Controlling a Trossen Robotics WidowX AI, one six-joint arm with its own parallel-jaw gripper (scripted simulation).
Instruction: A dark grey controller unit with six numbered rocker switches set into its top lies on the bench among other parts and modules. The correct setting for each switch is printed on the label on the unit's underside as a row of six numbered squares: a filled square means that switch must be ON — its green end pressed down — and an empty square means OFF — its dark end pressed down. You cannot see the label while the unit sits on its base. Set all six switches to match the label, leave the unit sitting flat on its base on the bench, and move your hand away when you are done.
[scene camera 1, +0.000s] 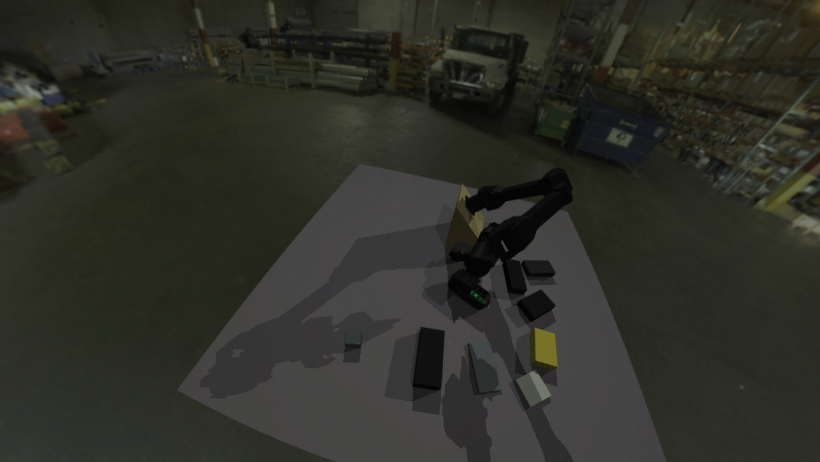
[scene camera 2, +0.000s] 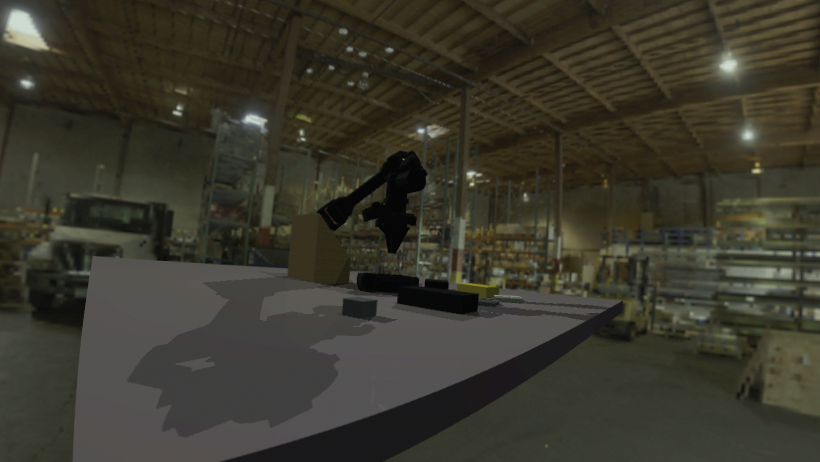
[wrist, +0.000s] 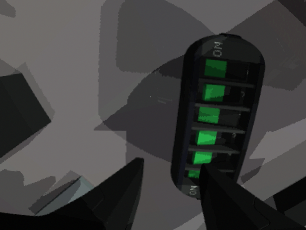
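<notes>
A long black block (scene camera 2: 431, 298), (scene camera 1: 428, 373) shares the scene with a white block (scene camera 1: 531, 386), a yellow block (scene camera 1: 543, 346) and a grey slab (wrist: 77, 189). In the wrist view the yellow block is out of frame, and the white block is out of frame in the wrist view as well. The robot's gripper (scene camera 1: 469, 284), (scene camera 2: 391, 253), (wrist: 172, 168) is visible too.
</notes>
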